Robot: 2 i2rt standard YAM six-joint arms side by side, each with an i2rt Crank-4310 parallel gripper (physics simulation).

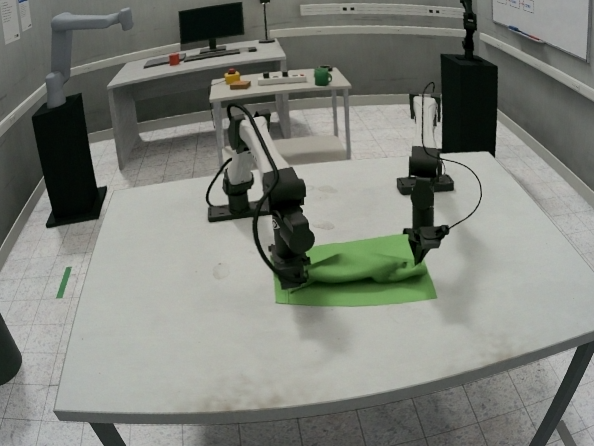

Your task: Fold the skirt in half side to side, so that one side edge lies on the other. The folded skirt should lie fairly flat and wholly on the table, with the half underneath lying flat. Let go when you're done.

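The green skirt [357, 296] lies on the table with its far part carried over towards the front in a raised, wrinkled roll. A flat strip of the lower layer shows in front of the roll, and another stretch shows behind it. My left gripper [418, 261] is shut on the skirt at the right end of the roll, a little above the lower layer. My right gripper [295, 289] is low over the skirt's left end and appears shut on its cloth; its fingertips are mostly hidden by the gripper body. What lies under the roll is hidden.
The white table [200, 340] carries both arms' bases at its far side. Behind it stand a small table [220, 92] with a green mug [321, 77], a desk with a monitor [211, 25], and black pedestals [67, 160] [469, 105] on both sides.
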